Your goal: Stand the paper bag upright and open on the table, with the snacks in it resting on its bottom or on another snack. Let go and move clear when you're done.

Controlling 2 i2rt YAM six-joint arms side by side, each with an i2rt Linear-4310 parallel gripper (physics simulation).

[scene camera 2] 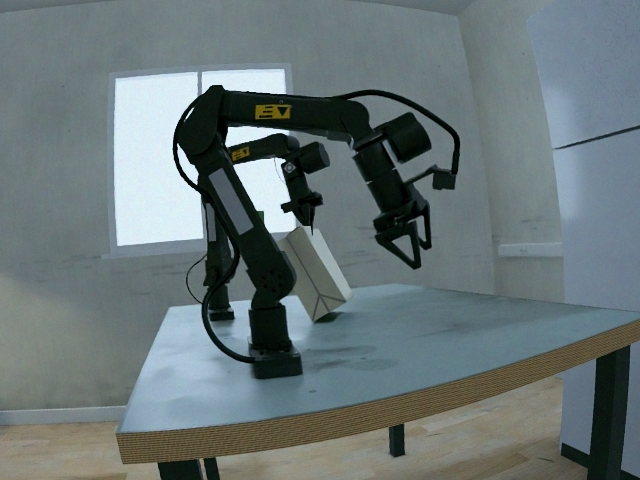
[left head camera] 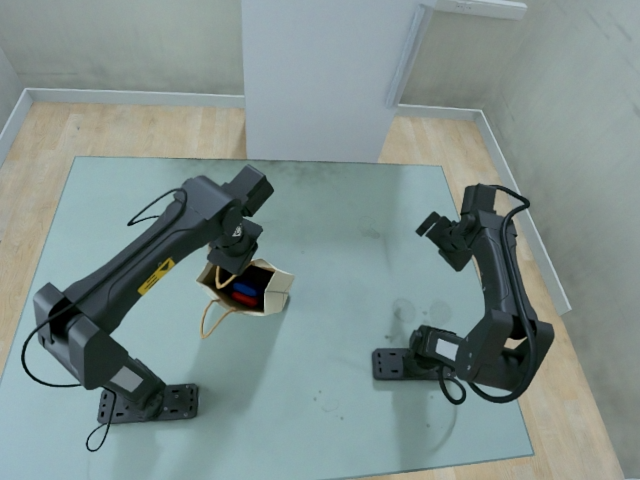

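The cream paper bag [left head camera: 277, 291] [scene camera 2: 321, 273] is tilted in scene camera 2, its top leaning to the left and its bottom raised on one side; a low bottom edge is at or close to the table. Its mouth is open, with orange handles. Inside, a blue snack [left head camera: 245, 287] and a red snack [left head camera: 245, 299] show; what they rest on is hidden. My left gripper [left head camera: 238, 267] [scene camera 2: 311, 227] is shut on the bag's top rim; its fingertips are hidden in the left head camera. My right gripper [left head camera: 450, 246] [scene camera 2: 421, 256] is open and empty, high above the table, well right of the bag.
The pale blue-green table [left head camera: 330, 222] [scene camera 2: 439, 356] carries both arm bases [left head camera: 178, 400] [left head camera: 385, 370]. The left forearm passes above the table left of the bag. A tall pale cabinet [left head camera: 330, 77] [scene camera 2: 599, 232] stands beyond the far table edge.
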